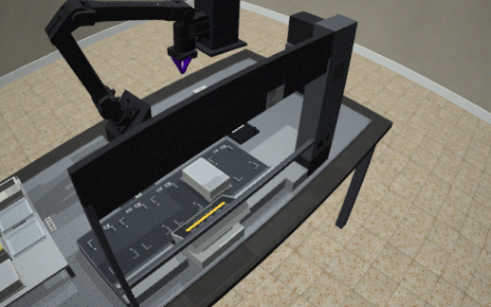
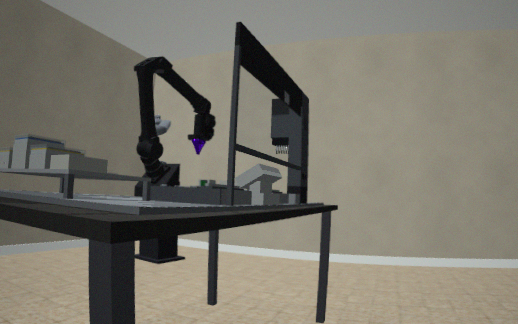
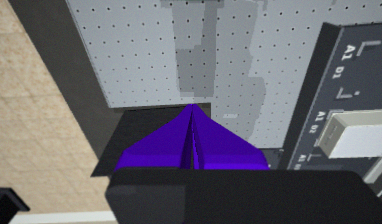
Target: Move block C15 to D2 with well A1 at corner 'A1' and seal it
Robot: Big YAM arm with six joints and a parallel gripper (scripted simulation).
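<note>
Now: hand 6 cm to the right of the green ready key and 16 cm above it. From my hand the other things lie so: regrip nest RG 21 cm ahead, 34 cm to the right, 23 cm below; RG nest label 21 cm ahead, 34 cm to the right, 23 cm below; tall column 46 cm ahead, 22 cm to the left, 4 cm above.
</note>
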